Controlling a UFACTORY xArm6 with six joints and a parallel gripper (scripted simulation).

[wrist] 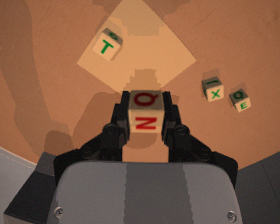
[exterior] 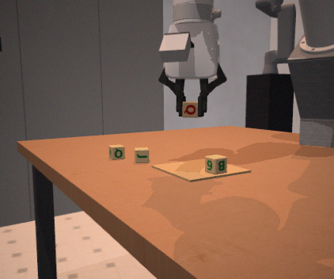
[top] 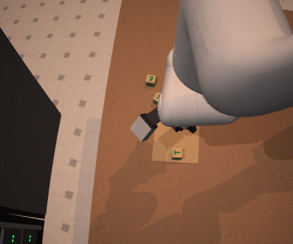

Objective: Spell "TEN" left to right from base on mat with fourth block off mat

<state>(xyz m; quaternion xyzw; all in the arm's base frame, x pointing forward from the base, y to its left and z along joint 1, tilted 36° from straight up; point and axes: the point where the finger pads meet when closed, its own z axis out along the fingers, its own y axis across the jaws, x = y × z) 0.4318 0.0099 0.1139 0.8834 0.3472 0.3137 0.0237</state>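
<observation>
Now: the tan mat 120 mm below my hand, 10 mm to the left of it and 10 mm behind it. Round my hand: X block 110 mm to the right, 110 mm below, 60 mm ahead; then E block 180 mm to the right, 110 mm below, 90 mm ahead; then T block 110 mm below, 60 mm to the left, 20 mm behind.
</observation>
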